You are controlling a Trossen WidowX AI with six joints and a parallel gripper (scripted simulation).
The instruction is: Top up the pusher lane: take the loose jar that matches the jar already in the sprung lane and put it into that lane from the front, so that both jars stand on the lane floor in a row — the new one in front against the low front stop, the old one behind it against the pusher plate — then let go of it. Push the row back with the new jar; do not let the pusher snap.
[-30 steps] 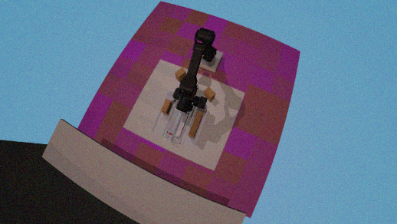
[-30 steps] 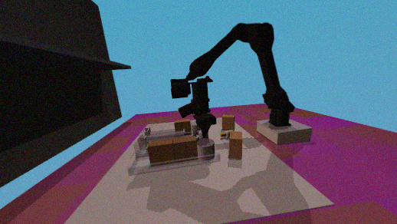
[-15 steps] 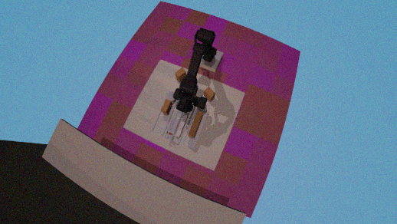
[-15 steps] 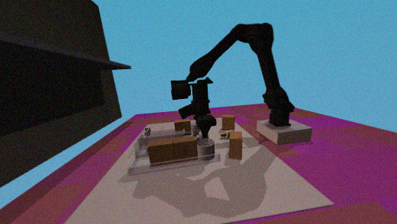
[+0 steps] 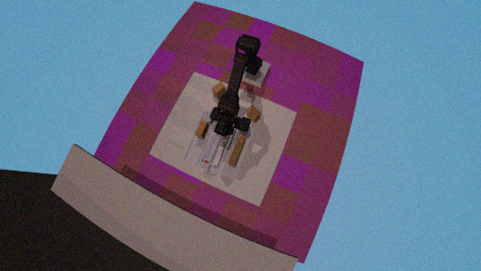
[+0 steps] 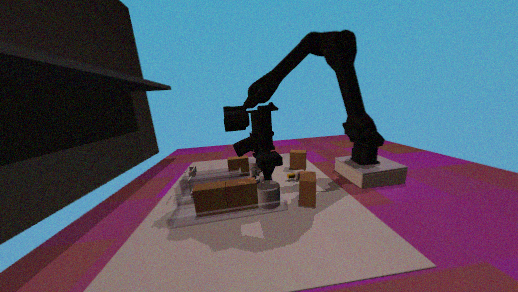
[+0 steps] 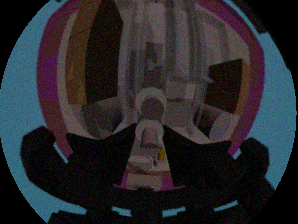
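The lane is 140 mm ahead of my gripper tip and 20 mm below it. From my gripper tip the other things lie so: wall (610 mm ahead, 360 mm above, 50 mm to the left).
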